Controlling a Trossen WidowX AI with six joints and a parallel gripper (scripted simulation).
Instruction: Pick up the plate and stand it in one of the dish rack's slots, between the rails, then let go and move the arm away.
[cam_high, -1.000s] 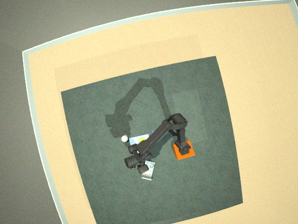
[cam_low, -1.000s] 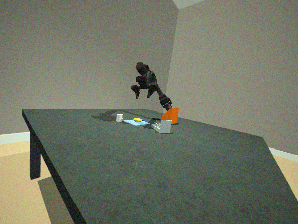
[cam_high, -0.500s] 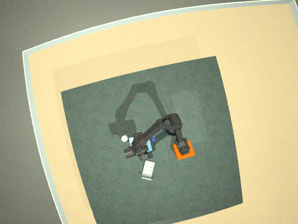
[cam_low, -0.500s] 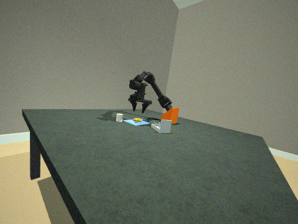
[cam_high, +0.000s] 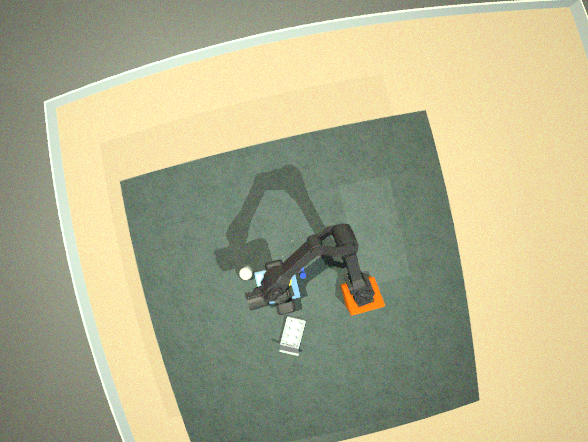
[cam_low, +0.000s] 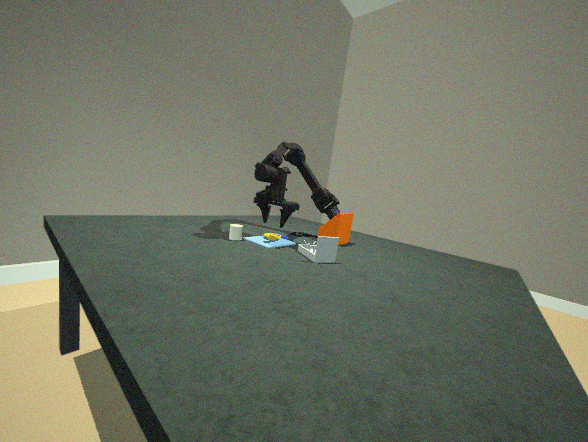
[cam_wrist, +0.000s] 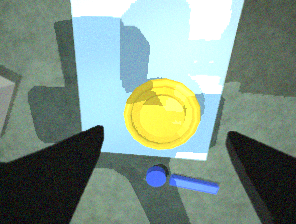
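Now: the yellow plate 40 mm below my gripper tip and 10 mm behind it. From my gripper tip the other things lie so: dish rack (210 mm to the left, 40 mm below, 20 mm ahead); light blue mat (60 mm below, 20 mm ahead, 10 mm to the left); small white cup (120 mm ahead, 70 mm to the right, 30 mm below).
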